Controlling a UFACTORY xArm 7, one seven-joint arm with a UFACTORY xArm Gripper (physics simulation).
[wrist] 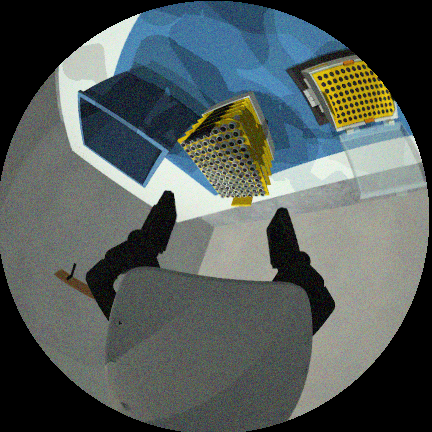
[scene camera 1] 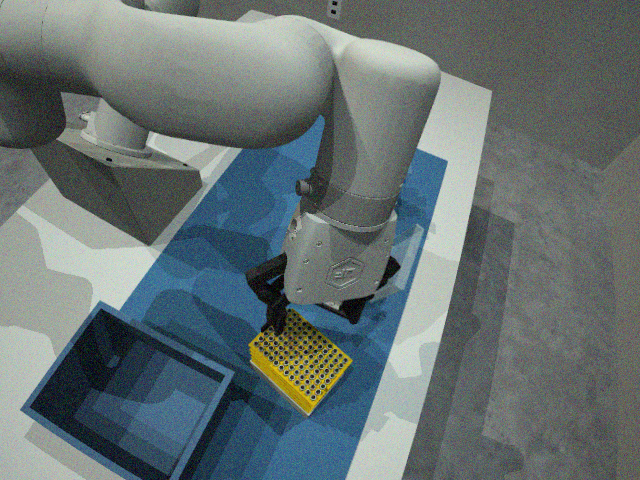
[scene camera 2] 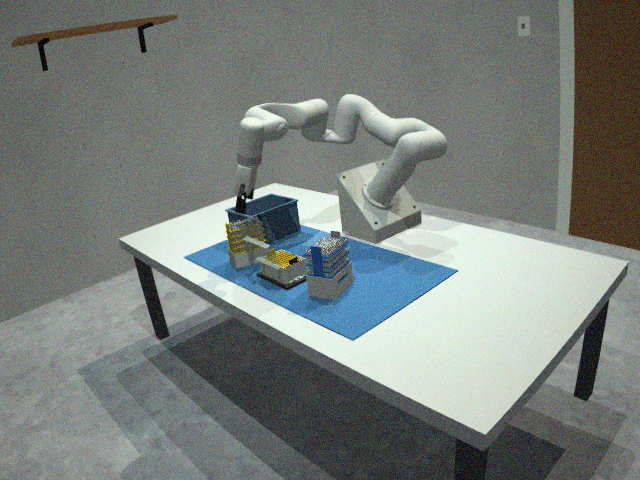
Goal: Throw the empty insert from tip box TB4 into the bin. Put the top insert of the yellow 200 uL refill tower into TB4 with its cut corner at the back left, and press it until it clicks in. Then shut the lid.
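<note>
The yellow refill tower (scene camera 1: 302, 356) (scene camera 2: 247, 237) (wrist: 227, 155) stands on the blue mat, several inserts high, its top full of round tips. My gripper (scene camera 1: 312, 322) (scene camera 2: 241, 209) (wrist: 224, 210) is open and empty. It hangs above the tower; in the wrist view the tower's top shows between and beyond the two fingers. Tip box TB4 (scene camera 2: 284, 268) (wrist: 322, 107) is open, with a yellow perforated plate (wrist: 356, 95) with dark holes in it. Its clear lid (scene camera 1: 410, 255) (scene camera 2: 257, 243) (wrist: 382, 160) is swung back. The arm hides the box body in scene view 1.
The blue bin (scene camera 1: 166, 337) (scene camera 2: 284, 219) (wrist: 120, 150) stands next to the yellow tower. A blue refill tower (scene camera 2: 329, 273) stands on the mat (scene camera 2: 398, 281) on the other side of TB4. A dark base lies under TB4. The robot's slanted pedestal (scene camera 1: 155, 206) (scene camera 2: 356, 219) stands behind the mat.
</note>
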